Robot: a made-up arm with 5 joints.
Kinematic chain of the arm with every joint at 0, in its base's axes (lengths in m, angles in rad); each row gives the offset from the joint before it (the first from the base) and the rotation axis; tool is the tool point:
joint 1: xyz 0 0 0.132 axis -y
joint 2: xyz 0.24 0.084 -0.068 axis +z
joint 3: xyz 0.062 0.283 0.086 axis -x
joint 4: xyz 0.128 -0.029 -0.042 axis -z
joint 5: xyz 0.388 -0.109 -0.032 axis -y
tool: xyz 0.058 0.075 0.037
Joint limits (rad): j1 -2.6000..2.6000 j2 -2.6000..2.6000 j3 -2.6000..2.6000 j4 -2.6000..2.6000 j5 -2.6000..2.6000
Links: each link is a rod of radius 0.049 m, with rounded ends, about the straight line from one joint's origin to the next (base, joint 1, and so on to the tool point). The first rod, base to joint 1, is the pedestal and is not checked.
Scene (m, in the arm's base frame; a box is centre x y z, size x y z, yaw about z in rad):
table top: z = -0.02
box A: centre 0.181 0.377 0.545 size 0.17 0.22 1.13 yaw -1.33
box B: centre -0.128 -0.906 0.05 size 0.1 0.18 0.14 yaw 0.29
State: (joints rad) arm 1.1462 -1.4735 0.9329 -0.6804 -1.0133
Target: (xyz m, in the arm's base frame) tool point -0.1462 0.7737 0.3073
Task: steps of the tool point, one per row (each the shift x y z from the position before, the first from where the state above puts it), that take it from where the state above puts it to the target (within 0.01 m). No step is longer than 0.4 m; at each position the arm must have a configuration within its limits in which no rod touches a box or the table.
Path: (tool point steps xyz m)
1: -0.0436 0.1490 0.2386
2: -0.1938 0.1936 0.1950
3: -0.2905 0.2106 0.0559
4: -0.2838 0.1939 -0.1176
5: 0.0264 0.1660 -0.0766
6: 0.0389 0.1381 -0.1149
7: 0.0459 0.1005 -0.1454
8: 0.0467 0.0559 -0.1655
9: 0.0422 0.0081 -0.1733

